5 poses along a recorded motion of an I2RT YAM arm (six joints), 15 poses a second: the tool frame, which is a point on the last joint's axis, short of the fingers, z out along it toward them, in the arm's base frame.
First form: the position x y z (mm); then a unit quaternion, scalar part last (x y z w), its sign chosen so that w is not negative.
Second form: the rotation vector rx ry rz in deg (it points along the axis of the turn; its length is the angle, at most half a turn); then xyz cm. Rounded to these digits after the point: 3 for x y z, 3 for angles.
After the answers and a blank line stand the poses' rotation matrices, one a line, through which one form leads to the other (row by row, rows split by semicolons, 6 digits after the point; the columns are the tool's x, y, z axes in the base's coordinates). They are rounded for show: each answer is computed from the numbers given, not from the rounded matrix.
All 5 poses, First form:
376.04, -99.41, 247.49, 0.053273, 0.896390, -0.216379, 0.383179
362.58, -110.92, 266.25, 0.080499, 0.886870, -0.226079, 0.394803
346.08, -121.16, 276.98, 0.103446, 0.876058, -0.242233, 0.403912
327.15, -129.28, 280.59, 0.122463, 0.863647, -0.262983, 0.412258
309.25, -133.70, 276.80, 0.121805, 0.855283, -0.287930, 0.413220
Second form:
7.783, 130.953, -31.611, 37.604, -9.941, 24.749
11.696, 128.858, -32.848, 36.258, -11.092, 26.625
14.967, 126.749, -35.047, 34.608, -12.116, 27.698
17.650, 124.472, -37.902, 32.715, -12.928, 28.059
17.547, 123.212, -41.479, 30.925, -13.370, 27.680

-0.700671 0.261331 0.663902; -0.070317 0.900684 -0.428747; -0.710011 -0.347094 -0.612708
-0.675301 0.321298 0.663880; -0.035729 0.884816 -0.464568; -0.736676 -0.337443 -0.586038
-0.652308 0.376931 0.657584; -0.014432 0.861244 -0.507986; -0.757816 -0.340854 -0.556357
-0.630092 0.428363 0.647679; -0.005304 0.831686 -0.555222; -0.776502 -0.353276 -0.521767
-0.628826 0.446312 0.636698; -0.029601 0.804520 -0.593188; -0.776983 -0.391859 -0.492691

